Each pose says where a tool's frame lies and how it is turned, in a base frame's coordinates. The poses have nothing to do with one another.
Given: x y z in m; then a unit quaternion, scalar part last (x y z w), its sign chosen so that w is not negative.
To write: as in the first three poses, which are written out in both.
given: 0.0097 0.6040 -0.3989 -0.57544 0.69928 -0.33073 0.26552
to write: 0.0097 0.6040 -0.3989 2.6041 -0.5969 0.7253 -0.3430
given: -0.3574 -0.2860 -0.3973 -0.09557 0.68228 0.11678 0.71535
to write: -0.3574 -0.2860 -0.3973 1.5473 -0.1368 0.9764 0.1671
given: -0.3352 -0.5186 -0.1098 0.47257 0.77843 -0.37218 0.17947
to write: -0.3352 -0.5186 -0.1098 2.7807 0.4804 0.7913 -0.3783
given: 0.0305 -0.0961 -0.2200 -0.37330 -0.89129 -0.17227 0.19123
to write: 0.0305 -0.0961 -0.2200 2.7568 -0.3803 -0.9080 -0.1755
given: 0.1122 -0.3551 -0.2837 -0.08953 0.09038 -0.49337 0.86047
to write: 0.1122 -0.3551 -0.2837 1.0692 -0.1757 0.1774 -0.9683
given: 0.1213 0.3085 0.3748 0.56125 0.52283 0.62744 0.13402
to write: 0.1213 0.3085 0.3748 2.8727 0.5664 0.5276 0.6332
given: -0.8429 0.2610 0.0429 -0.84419 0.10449 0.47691 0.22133
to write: -0.8429 0.2610 0.0429 2.6952 -0.8657 0.1071 0.4890
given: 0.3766 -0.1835 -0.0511 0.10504 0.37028 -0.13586 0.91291
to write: 0.3766 -0.1835 -0.0511 0.8409 0.2573 0.9072 -0.3329
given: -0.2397 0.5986 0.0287 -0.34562 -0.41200 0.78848 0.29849
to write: -0.2397 0.5986 0.0287 2.5354 -0.3621 -0.4317 0.8261
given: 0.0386 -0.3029 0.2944 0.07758 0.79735 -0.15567 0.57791
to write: 0.0386 -0.3029 0.2944 1.9093 0.0951 0.9770 -0.1907
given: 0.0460 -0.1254 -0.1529 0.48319 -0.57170 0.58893 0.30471
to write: 0.0460 -0.1254 -0.1529 2.5223 0.5073 -0.6002 0.6183
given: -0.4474 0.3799 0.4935 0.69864 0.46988 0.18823 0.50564
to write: -0.4474 0.3799 0.4935 2.0813 0.8098 0.5446 0.2182
